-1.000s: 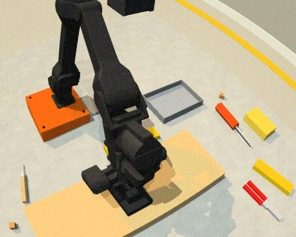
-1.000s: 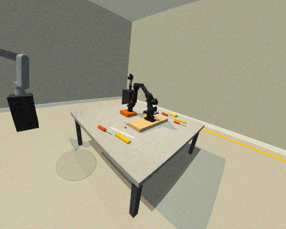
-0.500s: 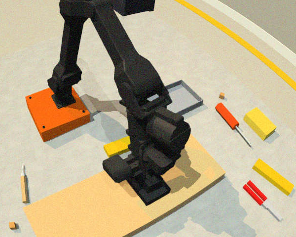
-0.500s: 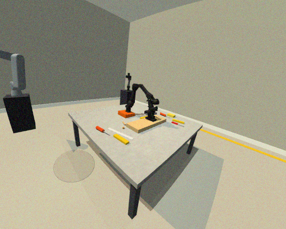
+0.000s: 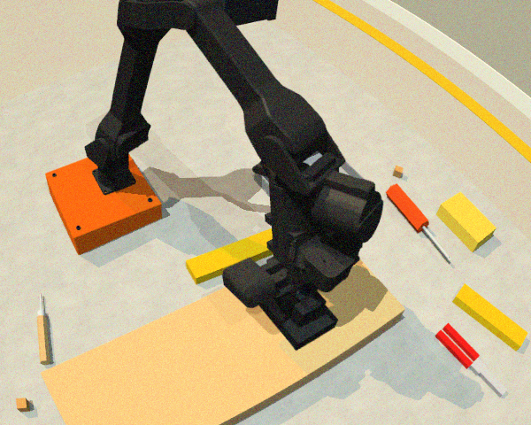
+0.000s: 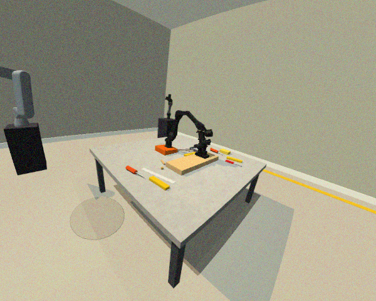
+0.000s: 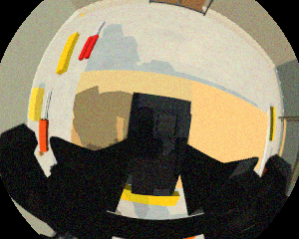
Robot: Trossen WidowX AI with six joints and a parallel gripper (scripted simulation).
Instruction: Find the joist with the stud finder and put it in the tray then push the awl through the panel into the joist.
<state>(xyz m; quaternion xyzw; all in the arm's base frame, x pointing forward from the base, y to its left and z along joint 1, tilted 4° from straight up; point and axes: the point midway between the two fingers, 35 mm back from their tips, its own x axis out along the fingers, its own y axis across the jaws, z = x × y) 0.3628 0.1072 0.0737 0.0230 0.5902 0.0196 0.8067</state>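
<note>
Right now my gripper tip is 220 mm past the grey tray, 210 mm to the right of it and 50 mm above it. Also, from my gripper tip: stud finder: 10 mm ahead, 20 mm above; awl: 190 mm behind, 340 mm to the right, 60 mm below.
</note>
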